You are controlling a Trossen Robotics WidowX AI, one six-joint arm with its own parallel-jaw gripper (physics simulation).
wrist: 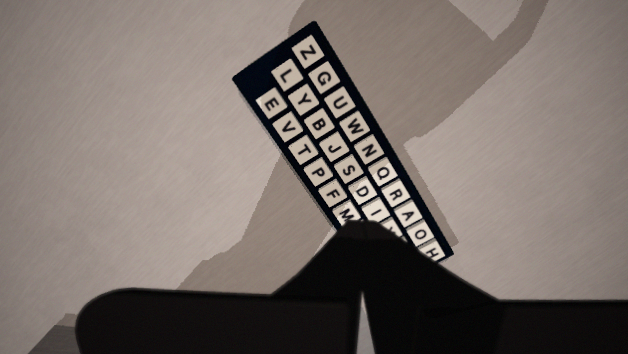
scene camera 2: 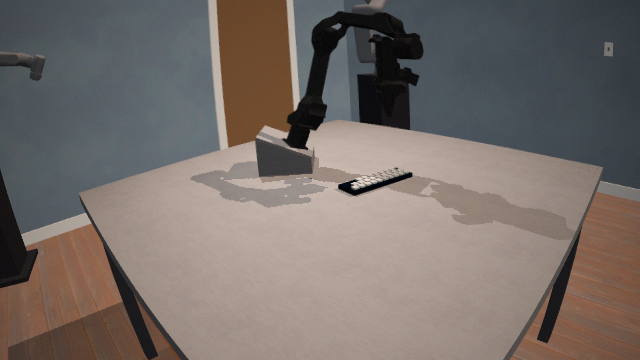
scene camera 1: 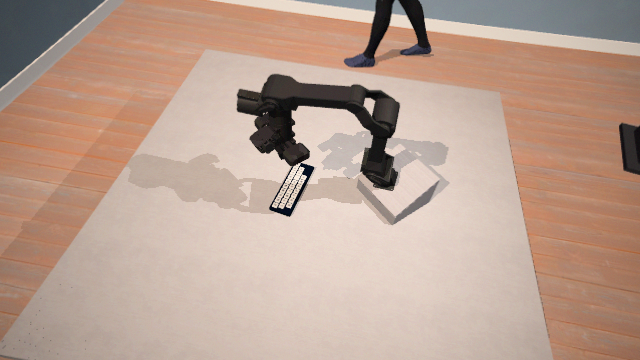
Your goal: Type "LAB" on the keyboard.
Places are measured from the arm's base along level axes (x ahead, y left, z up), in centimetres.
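Where they show: gripper, fingertip midpoint: [wrist: 360,234] [scene camera 2: 389,116] [scene camera 1: 282,158]; arm's base at its link origin: [scene camera 2: 294,144] [scene camera 1: 385,179].
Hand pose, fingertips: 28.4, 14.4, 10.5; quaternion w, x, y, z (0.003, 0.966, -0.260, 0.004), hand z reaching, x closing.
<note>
Things, the pixels of their top centre, and the offset from my fingertips, as dx, dy, dz. Level surfaces: height alone.
- dark blue keyboard at its top centre: [wrist: 352,175] [scene camera 2: 377,176] [scene camera 1: 292,185] -1.2, -3.9, -16.2
- L key at its top centre: [wrist: 287,75] -1.6, +4.7, -16.2
- B key at its top centre: [wrist: 319,124] -1.4, +0.7, -16.2
- wide grey table at its surface level: dz -17.9
A dark blue keyboard [scene camera 1: 290,190] [scene camera 2: 376,182] [wrist: 333,148] with white letter keys lies flat on the table. In the wrist view it runs from upper left to lower right. The L key [wrist: 287,75] is near its upper end, the B key [wrist: 319,124] is in the same row, and the A key [wrist: 408,215] is near its lower right end. My gripper [scene camera 2: 389,114] [wrist: 360,234] is shut and empty, and hangs well above the table. In the wrist view its tips cover part of the keyboard's lower end; the C and K keys are hidden and X is partly hidden.
The arm's base stands on a pale, sloped block [scene camera 1: 410,180] [scene camera 2: 284,159] beside the keyboard. The wide grey table [scene camera 1: 300,290] [scene camera 2: 300,280] carries the block and the arm's shadows. A person's legs [scene camera 1: 382,27] show beyond the table. Another robot's arm [scene camera 2: 20,59] is at the far left.
</note>
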